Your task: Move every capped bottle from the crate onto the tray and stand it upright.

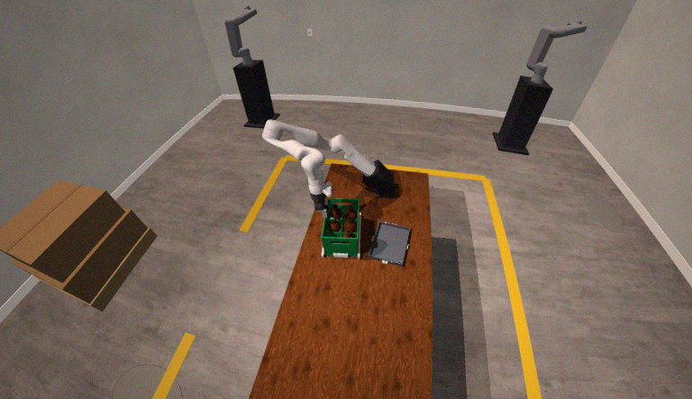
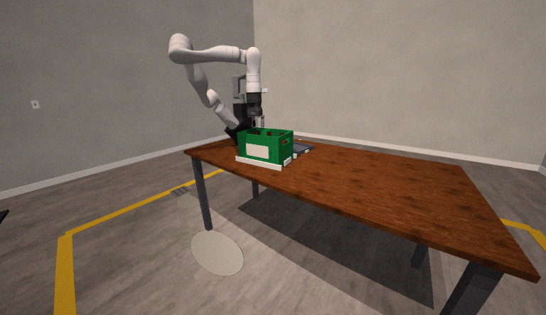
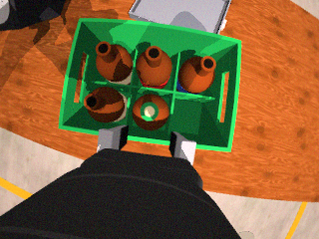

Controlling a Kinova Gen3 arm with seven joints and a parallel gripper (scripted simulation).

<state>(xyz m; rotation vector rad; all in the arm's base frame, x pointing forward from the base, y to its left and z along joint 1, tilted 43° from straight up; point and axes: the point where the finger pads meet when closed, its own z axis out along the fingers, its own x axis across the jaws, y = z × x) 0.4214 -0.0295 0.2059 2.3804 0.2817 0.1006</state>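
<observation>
The capped bottle is 1 cm behind my hand, 3 cm to the left of it and 15 cm below it. From my hand the other things lie so: green crate (2 cm behind, 8 cm to the left, 15 cm below); then grey tray (2 cm behind, 35 cm to the left, 22 cm below).
</observation>
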